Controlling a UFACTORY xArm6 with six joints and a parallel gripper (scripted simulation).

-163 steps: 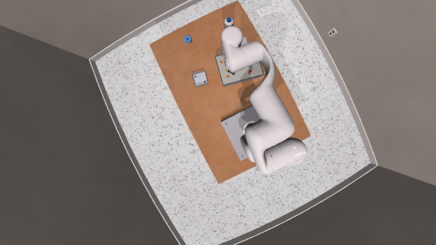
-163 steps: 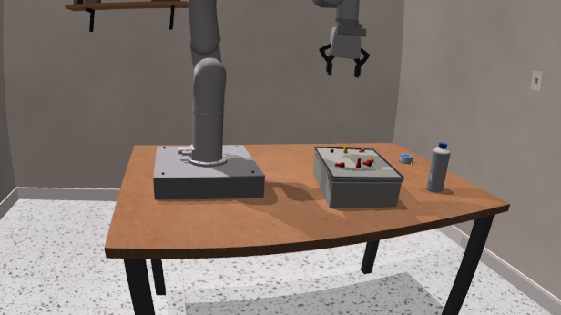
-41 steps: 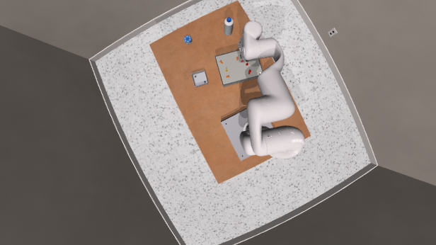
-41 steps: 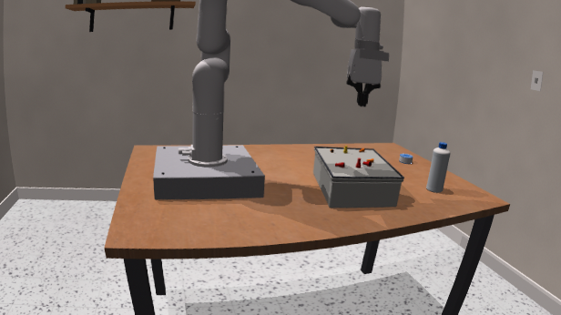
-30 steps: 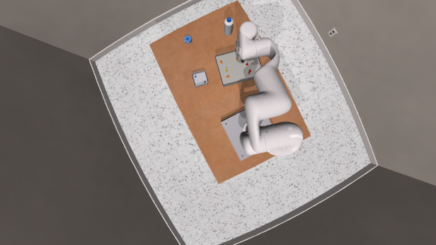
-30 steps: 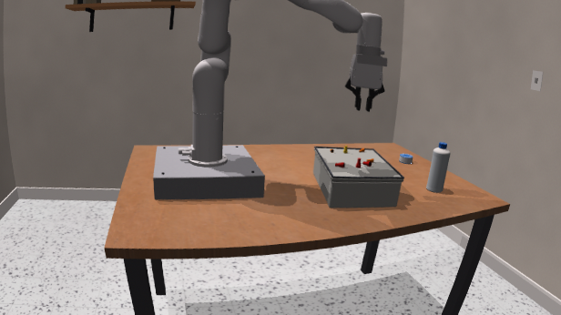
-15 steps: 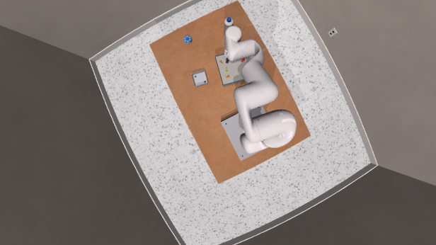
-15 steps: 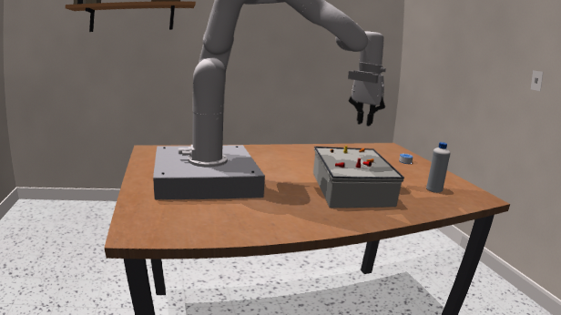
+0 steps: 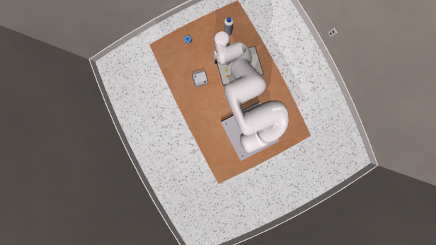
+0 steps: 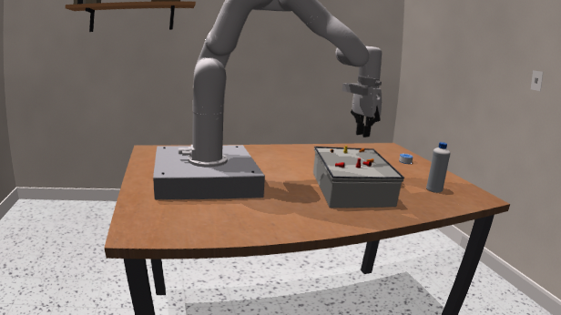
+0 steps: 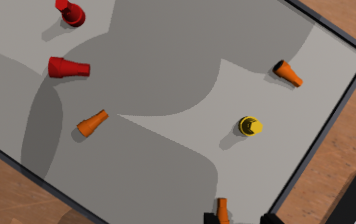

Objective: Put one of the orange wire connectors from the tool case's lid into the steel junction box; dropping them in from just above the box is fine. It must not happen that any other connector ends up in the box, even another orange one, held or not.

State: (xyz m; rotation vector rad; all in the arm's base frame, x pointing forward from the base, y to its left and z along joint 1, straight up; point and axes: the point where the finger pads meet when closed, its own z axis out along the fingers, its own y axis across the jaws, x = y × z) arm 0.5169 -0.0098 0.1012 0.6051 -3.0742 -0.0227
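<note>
Right now the steel junction box is 20 mm behind my hand, 190 mm to the left of it and 170 mm below it. The rest, counted from my hand: grey tool case 70 mm behind, 100 mm to the right, 100 mm below.
</note>
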